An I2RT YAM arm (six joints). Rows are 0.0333 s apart.
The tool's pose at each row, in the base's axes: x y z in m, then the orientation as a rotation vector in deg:
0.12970, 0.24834, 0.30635, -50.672, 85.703, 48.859
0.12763, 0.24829, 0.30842, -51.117, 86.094, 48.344
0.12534, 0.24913, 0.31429, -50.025, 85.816, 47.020
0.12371, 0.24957, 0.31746, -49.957, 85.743, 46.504
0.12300, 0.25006, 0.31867, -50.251, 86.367, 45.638
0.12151, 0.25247, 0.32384, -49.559, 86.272, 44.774
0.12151, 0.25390, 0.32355, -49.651, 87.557, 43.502
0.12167, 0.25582, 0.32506, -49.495, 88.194, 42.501
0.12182, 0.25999, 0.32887, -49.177, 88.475, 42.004
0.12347, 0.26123, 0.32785, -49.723, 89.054, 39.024
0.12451, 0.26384, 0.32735, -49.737, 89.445, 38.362
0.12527, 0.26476, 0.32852, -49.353, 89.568, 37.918
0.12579, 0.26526, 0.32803, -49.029, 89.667, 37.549
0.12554, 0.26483, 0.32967, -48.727, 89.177, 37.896
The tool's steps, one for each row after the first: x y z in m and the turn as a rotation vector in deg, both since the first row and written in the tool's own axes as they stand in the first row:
-0.00190, 0.00189, -0.00117, 0.118, 0.603, -0.300
-0.00763, 0.00452, -0.00200, 1.584, 0.044, -0.731
-0.01070, 0.00628, -0.00263, 1.949, 0.032, -1.038
-0.01188, 0.00718, -0.00263, 2.408, 0.806, -1.357
-0.01708, 0.00978, -0.00164, 3.365, 0.530, -1.601
-0.01689, 0.01042, -0.00034, 4.278, 1.806, -1.729
-0.01853, 0.01120, 0.00129, 5.084, 2.407, -1.913
-0.02261, 0.01309, 0.00471, 5.624, 2.562, -1.916
-0.02180, 0.01215, 0.00665, 7.262, 3.825, -3.564
-0.02156, 0.01239, 0.00948, 7.715, 4.268, -3.746
-0.02284, 0.01217, 0.01053, 8.241, 4.264, -3.767
-0.02243, 0.01191, 0.01126, 8.681, 4.258, -3.784
-0.02401, 0.01200, 0.01061, 8.593, 3.653, -3.706

